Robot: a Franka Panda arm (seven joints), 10 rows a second.
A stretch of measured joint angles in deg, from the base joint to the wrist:
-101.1, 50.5, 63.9, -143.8, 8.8, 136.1, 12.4
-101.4, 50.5, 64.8, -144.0, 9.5, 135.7, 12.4
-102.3, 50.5, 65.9, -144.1, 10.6, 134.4, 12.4
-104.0, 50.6, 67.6, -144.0, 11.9, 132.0, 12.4
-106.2, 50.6, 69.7, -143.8, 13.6, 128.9, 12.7
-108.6, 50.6, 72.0, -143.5, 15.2, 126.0, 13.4
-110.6, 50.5, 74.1, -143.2, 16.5, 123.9, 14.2
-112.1, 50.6, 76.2, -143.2, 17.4, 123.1, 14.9
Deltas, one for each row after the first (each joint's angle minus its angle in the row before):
-0.3, 0.0, 0.9, -0.2, 0.7, -0.4, 0.0
-0.9, 0.0, 1.1, -0.1, 1.1, -1.3, 0.0
-1.7, 0.1, 1.7, 0.1, 1.3, -2.4, 0.0
-2.2, 0.0, 2.1, 0.2, 1.7, -3.1, 0.3
-2.4, 0.0, 2.3, 0.3, 1.6, -2.9, 0.7
-2.0, -0.1, 2.1, 0.3, 1.3, -2.1, 0.8
-1.5, 0.1, 2.1, 0.0, 0.9, -0.8, 0.7

